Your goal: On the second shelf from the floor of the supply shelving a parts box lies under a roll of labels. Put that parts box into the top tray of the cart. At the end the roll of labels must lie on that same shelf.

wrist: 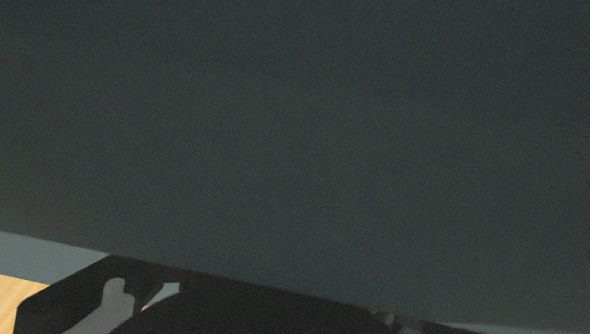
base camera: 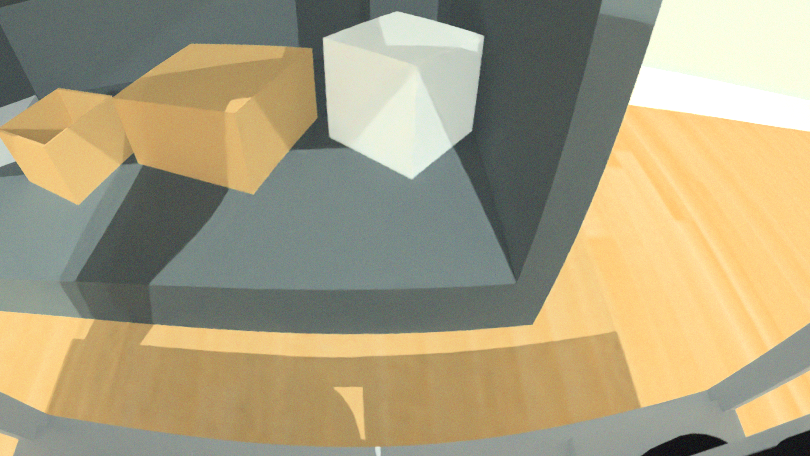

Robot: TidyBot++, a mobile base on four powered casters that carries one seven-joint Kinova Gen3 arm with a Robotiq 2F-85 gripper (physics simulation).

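Places are measured from the arm's base along level axes (x ahead, y left, z up), in centimetres.
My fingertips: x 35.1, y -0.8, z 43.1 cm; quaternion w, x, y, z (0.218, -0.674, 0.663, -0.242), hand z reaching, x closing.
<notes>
Ahead of a thing's pixels: the offset from my fingertips to its top centre. Level surfaces: height alone.
The wrist view is filled by a plain dark grey panel of the supply shelving (wrist: 293, 144), very close to the camera. Only the dark body of my gripper (wrist: 277, 306) shows along the bottom edge there. Its fingers stand wide apart, with nothing visible between them. The gripper does not show in the base camera view.
The base camera looks at the shelving's bottom board @(dz -76.2 cm) (base camera: 327, 238). On it stand two open tan boxes @(dx +18.0, dy +19.8, dz -66.2 cm) (base camera: 215, 113) @(dx +15.4, dy +42.9, dz -67.2 cm) (base camera: 58, 140) and a white block @(dx +17.3, dy -2.6, dz -63.2 cm) (base camera: 403, 88) beside the right side panel (base camera: 534, 125). Wooden floor @(dz -83.8 cm) (base camera: 691, 251) lies to the right.
</notes>
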